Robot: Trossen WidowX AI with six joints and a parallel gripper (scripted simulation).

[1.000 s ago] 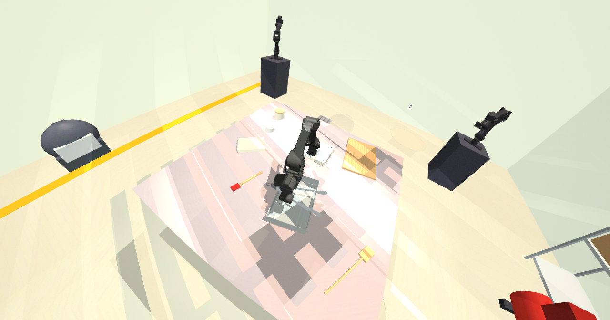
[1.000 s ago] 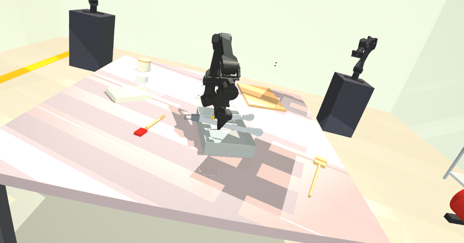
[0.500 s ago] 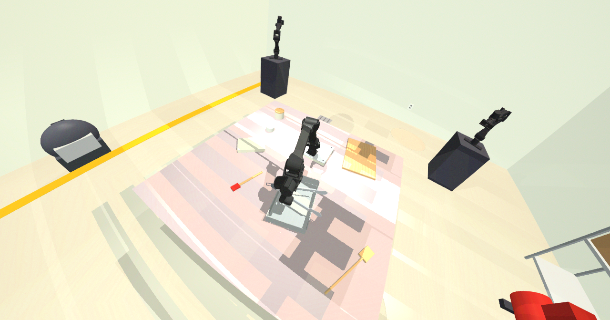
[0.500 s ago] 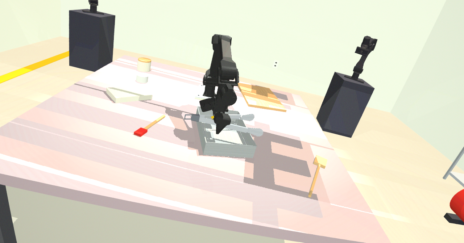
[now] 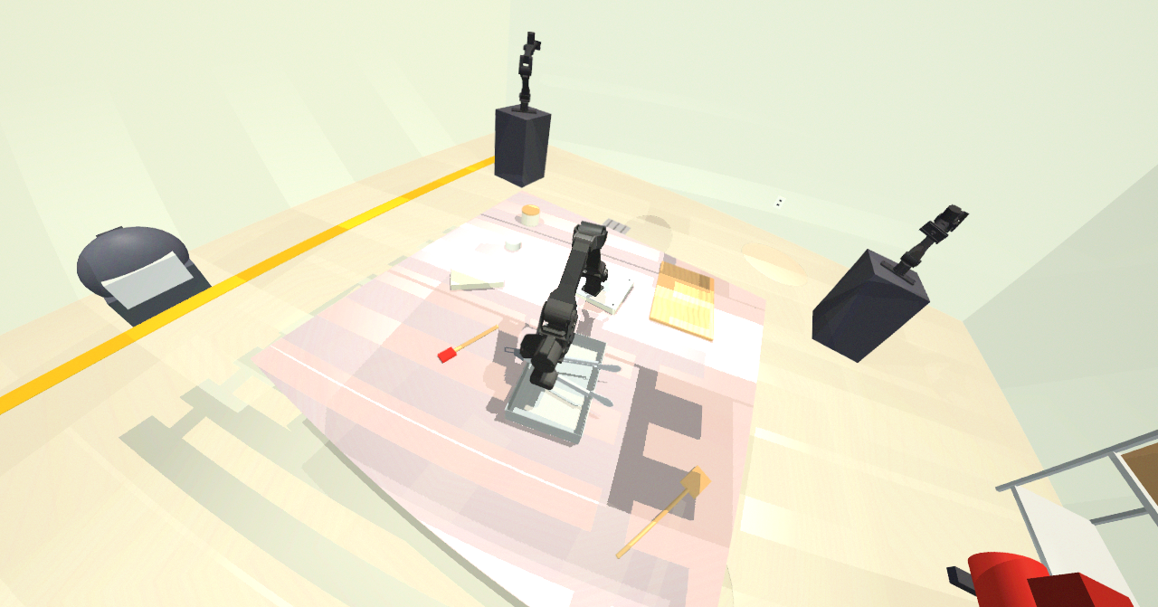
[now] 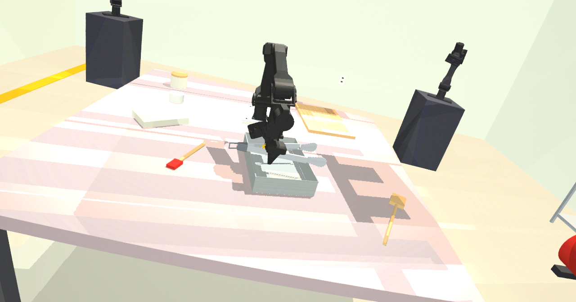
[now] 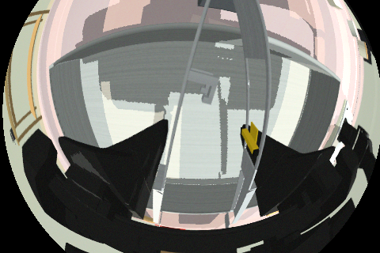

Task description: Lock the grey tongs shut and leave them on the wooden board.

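The grey roasting tin is 3 cm to the left of my gripper tip. From my gripper tip the other things lie so: pale block: 45 cm to the right, 17 cm behind, 2 cm below; then red spatula: 26 cm to the right, 8 cm ahead, 2 cm below; then wooden board: 61 cm behind, 22 cm to the left, 2 cm below.
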